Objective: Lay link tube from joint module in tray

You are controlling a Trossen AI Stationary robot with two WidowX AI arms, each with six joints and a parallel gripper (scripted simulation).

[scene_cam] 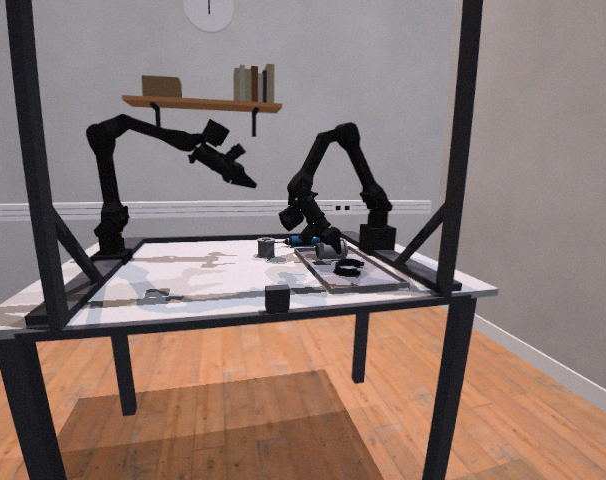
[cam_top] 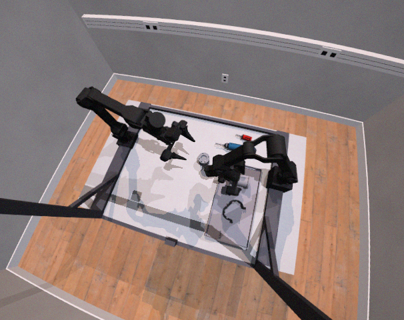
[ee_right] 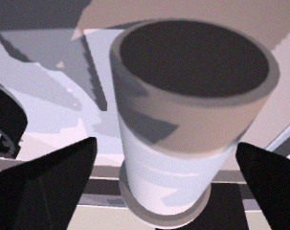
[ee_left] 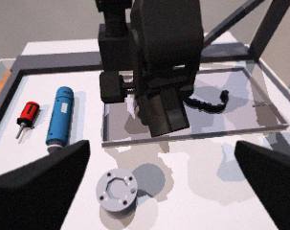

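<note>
Now: right hand 20 mm above the grey link tube. Also, from my right hand: grey joint module: 60 mm ahead, 220 mm to the left, 30 mm below; small red tool: 280 mm ahead, 30 mm to the left, 40 mm below; tray: 110 mm behind, 10 mm to the right, 50 mm below.
</note>
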